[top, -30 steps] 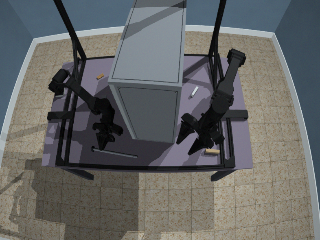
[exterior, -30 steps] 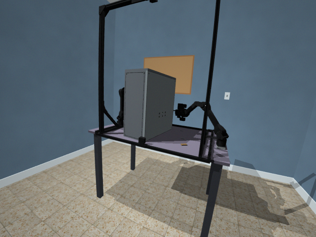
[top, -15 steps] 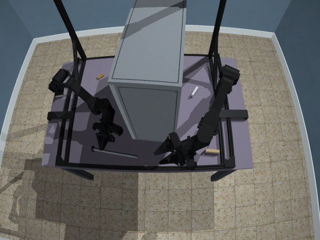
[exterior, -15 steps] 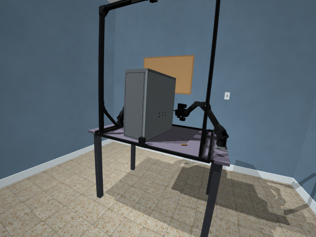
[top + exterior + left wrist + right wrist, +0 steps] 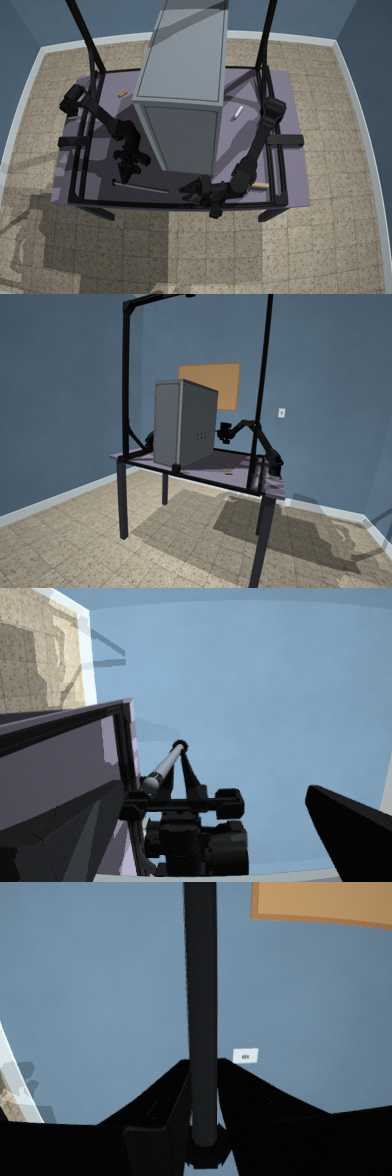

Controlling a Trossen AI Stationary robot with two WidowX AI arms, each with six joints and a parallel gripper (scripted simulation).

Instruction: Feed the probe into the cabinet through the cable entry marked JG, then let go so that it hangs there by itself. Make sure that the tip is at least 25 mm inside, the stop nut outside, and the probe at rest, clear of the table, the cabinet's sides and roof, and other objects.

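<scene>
Now: left hand 19 cm to the left of the probe, 5 cm above it and 3 cm past it. The rest, counted from my left hand: wooden block: 28 cm to the left, 23 cm below, 10 cm behind; white block: 45 cm behind, 23 cm below, 19 cm to the left; JG mark: 32 cm behind, 12 cm to the right, 7 cm below.
Now: right hand 40 mm short of the probe and 60 mm to the right of it. Round my right hand: wooden block (30 mm behind, 530 mm to the left, 190 mm below); then white block (390 mm behind, 440 mm to the left, 190 mm below); then JG mark (260 mm behind, 130 mm to the left, 20 mm below).
</scene>
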